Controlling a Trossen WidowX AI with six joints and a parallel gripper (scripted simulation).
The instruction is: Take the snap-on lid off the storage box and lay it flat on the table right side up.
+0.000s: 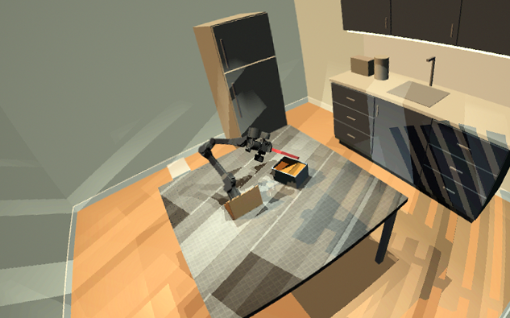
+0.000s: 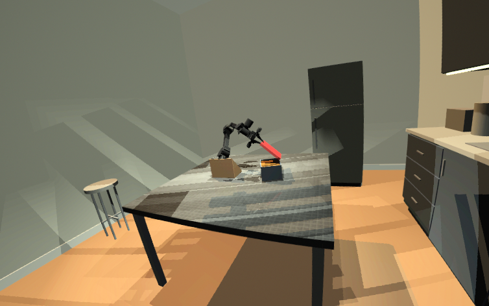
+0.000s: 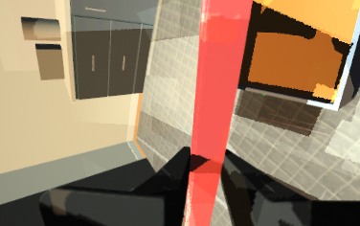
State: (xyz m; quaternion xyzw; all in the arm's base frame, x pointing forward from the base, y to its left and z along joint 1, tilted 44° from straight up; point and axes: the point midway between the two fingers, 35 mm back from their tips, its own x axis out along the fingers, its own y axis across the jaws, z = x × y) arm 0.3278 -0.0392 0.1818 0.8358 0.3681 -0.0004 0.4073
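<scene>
Now: gripper tip 6 cm short of the lid and 5 cm above it. The rest, counted from my gripper tip: storage box: 18 cm below, 10 cm to the right, 7 cm ahead.
</scene>
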